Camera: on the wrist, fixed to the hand. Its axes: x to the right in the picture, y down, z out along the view.
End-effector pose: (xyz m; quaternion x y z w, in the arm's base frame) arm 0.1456 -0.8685 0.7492 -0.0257 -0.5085 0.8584 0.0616
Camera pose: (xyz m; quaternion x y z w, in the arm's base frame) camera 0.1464 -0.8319 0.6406 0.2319 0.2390 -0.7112 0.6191
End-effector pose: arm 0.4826 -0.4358 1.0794 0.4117 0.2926 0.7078 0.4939
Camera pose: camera 0.3732 -0.4610 1.1025 -0.6569 0.0622 -0.7365 0.1491
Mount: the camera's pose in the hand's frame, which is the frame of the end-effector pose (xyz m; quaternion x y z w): 0.0020 0.0777 -0.0842 0.1263 -0.1488 0.6871 0.6999
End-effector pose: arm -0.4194 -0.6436 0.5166 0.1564 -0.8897 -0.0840 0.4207
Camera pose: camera -0.3715 -0.5730 0.5931 -0.4612 -0.8033 0.3193 0.2000
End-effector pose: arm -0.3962 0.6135 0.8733 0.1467 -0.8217 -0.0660 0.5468
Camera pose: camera -0.3328 0.6909 0.9291 -0.4027 -0.7656 0.4114 0.2872
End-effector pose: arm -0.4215 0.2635 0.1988 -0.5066 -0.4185 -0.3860 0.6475
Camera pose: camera -0.3363 0.1956 0.1633 -0.6177 -0.0899 0.3030 0.7201
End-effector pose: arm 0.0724 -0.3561 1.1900 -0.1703 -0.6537 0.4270 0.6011
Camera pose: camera 0.1278 -0.2800 1.1246 -0.4289 -0.3760 0.8198 0.0516
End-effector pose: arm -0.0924 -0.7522 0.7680 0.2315 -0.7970 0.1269 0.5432
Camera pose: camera -0.0644 -0.6476 0.8055 -0.2981 -0.7817 0.5283 0.1452
